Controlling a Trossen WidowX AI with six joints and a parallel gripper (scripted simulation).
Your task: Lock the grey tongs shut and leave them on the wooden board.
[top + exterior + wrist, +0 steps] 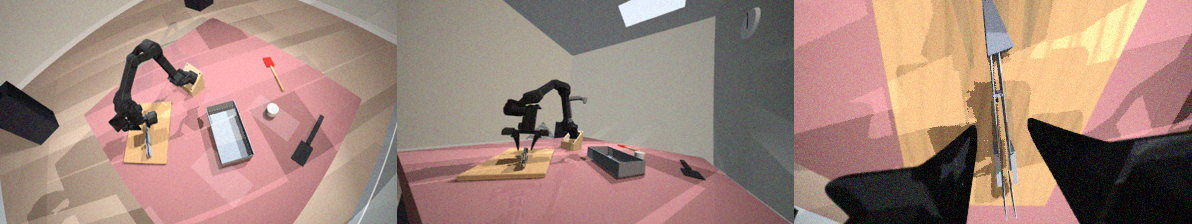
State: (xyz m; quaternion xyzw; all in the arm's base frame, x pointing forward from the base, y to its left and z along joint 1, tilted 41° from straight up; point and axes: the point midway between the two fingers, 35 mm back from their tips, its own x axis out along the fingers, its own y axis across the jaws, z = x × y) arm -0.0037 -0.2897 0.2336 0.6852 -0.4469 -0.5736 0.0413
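Right now my gripper tip is 4 cm above the wooden board. Also, from my gripper tip: white cylinder (45 cm ahead, 52 cm to the left, 3 cm below); then grey roasting tin (34 cm ahead, 27 cm to the left, 2 cm below); then red spatula (30 cm ahead, 79 cm to the left, 4 cm below).
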